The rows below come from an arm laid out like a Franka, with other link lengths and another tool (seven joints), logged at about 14 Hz.
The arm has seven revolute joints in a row. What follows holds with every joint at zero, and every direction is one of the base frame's. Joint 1 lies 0.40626 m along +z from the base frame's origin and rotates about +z. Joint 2 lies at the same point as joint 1 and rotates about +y. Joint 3 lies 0.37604 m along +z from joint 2 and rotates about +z. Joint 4 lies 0.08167 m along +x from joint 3 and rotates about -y. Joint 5 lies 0.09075 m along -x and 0.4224 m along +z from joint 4 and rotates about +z. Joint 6 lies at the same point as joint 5 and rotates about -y. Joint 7 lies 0.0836 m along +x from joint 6 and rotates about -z. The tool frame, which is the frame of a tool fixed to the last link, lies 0.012 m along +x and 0.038 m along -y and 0.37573 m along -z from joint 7; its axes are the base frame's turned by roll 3.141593, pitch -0.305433 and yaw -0.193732 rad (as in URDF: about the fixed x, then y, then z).
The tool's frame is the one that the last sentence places.
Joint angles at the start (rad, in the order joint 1, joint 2, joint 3, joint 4, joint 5, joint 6, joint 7):
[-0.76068, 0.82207, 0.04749, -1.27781, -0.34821, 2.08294, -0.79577]
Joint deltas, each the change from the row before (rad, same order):
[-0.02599, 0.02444, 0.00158, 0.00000, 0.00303, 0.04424, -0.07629]
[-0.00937, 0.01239, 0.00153, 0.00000, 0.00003, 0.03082, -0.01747]
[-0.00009, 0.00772, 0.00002, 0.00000, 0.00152, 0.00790, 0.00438]
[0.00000, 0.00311, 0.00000, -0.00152, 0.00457, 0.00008, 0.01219]
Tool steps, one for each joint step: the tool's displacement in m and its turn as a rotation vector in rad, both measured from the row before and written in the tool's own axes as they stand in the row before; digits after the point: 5 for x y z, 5 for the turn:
[-0.00718, 0.01047, 0.01942, 0.01580, 0.01766, -0.05470]
[0.00067, 0.00559, 0.00900, -0.00386, 0.01580, -0.01418]
[0.00008, -0.00159, 0.00585, 0.00079, 0.00236, 0.00385]
[-0.00129, -0.00275, 0.00316, 0.00202, -0.00032, 0.01488]

